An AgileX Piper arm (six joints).
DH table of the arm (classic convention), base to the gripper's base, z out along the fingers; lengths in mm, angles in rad. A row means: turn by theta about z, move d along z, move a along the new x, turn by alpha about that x. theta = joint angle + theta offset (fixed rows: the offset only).
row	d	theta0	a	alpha
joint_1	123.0	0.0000	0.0	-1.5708
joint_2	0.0	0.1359	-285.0	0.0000
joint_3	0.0	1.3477	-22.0	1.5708
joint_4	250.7	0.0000	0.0	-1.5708
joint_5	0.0	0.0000	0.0	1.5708
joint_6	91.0	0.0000	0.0	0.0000
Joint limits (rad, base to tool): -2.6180..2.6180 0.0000..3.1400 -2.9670..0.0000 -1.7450..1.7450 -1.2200..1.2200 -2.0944..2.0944
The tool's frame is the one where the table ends.
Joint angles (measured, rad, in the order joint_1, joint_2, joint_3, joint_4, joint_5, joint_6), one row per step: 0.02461 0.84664 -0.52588 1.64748 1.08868 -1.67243; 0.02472 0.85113 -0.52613 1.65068 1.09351 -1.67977; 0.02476 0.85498 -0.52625 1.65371 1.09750 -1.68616; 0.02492 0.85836 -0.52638 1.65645 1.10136 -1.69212; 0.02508 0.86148 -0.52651 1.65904 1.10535 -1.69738; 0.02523 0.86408 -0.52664 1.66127 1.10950 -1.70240; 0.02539 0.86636 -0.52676 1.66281 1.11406 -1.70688; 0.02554 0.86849 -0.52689 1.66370 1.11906 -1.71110; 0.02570 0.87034 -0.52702 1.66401 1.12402 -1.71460; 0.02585 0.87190 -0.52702 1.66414 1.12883 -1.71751; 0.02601 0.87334 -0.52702 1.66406 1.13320 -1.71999; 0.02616 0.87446 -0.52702 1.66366 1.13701 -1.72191; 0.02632 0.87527 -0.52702 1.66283 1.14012 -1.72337; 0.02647 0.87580 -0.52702 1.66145 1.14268 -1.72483; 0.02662 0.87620 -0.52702 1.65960 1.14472 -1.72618
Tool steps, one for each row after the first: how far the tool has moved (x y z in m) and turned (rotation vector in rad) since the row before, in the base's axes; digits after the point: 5 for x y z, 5 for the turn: 0.00056 0.00021 -0.00017 0.00089 -0.00261 0.00434; 0.00050 0.00016 -0.00015 0.00099 -0.00223 0.00343; 0.00040 0.00017 -0.00011 0.00091 -0.00234 0.00345; 0.00034 0.00017 -0.00009 0.00113 -0.00201 0.00357; 0.00022 0.00018 -0.00004 0.00097 -0.00235 0.00377; 0.00011 0.00020 -0.00004 0.00066 -0.00224 0.00431; 0.00003 0.00021 -0.00006 0.00029 -0.00223 0.00487; -0.00003 0.00021 -0.00007 0.00005 -0.00188 0.00496; -0.00009 0.00020 -0.00008 0.00011 -0.00150 0.00483; -0.00008 0.00019 -0.00009 -0.00001 -0.00120 0.00445; -0.00011 0.00017 -0.00009 -0.00021 -0.00097 0.00397; -0.00012 0.00014 -0.00010 -0.00061 -0.00081 0.00341; -0.00014 0.00012 -0.00012 -0.00127 -0.00106 0.00301; -0.00014 0.00011 -0.00015 -0.00180 -0.00105 0.00263
